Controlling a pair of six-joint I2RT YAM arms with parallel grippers.
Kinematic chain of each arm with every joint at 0, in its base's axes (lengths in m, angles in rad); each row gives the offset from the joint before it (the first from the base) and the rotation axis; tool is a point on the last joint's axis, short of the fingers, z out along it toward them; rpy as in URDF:
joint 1: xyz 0 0 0.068 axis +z
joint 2: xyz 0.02 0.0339 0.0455 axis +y
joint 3: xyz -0.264 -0.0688 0 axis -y
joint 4: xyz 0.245 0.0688 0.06 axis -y
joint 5: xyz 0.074 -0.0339 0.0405 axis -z
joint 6: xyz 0.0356 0 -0.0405 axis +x
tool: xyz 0 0 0 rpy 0 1.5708 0
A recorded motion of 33 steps. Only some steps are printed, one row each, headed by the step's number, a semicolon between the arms.
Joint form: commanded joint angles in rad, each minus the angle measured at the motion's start. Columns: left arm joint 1, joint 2, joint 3, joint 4, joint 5, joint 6; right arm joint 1, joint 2, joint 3, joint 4, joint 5, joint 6.
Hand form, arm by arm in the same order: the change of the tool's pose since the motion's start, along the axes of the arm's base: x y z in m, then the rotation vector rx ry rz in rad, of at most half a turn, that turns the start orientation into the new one. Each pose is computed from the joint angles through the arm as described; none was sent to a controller.
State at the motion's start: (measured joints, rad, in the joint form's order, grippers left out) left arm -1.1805 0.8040 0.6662 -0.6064 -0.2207 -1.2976; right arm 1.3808 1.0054 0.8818 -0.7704 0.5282 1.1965
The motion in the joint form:
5: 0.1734 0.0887 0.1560 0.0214 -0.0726 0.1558; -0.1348 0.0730 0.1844 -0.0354 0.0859 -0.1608
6: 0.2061 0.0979 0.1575 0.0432 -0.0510 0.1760; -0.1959 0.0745 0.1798 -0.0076 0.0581 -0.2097
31: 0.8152 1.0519 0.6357 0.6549 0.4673 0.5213; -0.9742 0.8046 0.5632 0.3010 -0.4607 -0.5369
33: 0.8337 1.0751 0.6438 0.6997 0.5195 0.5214; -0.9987 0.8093 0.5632 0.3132 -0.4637 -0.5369
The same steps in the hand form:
5: 0.0385 -0.0018 0.0401 0.0310 -0.1664 0.1313; 0.0325 0.0060 0.0438 -0.0498 -0.1455 -0.0885
6: 0.0447 -0.0013 0.0408 0.0251 -0.1727 0.1357; 0.0444 0.0031 0.0436 -0.0588 -0.1509 -0.1008
31: 0.3267 -0.0093 -0.0193 -0.0492 -0.2752 0.1302; 0.3198 -0.0293 -0.0267 -0.0744 0.0671 -0.2882
33: 0.3344 -0.0055 -0.0216 -0.0874 -0.2915 0.1069; 0.3251 -0.0378 -0.0276 -0.0680 0.0626 -0.3107

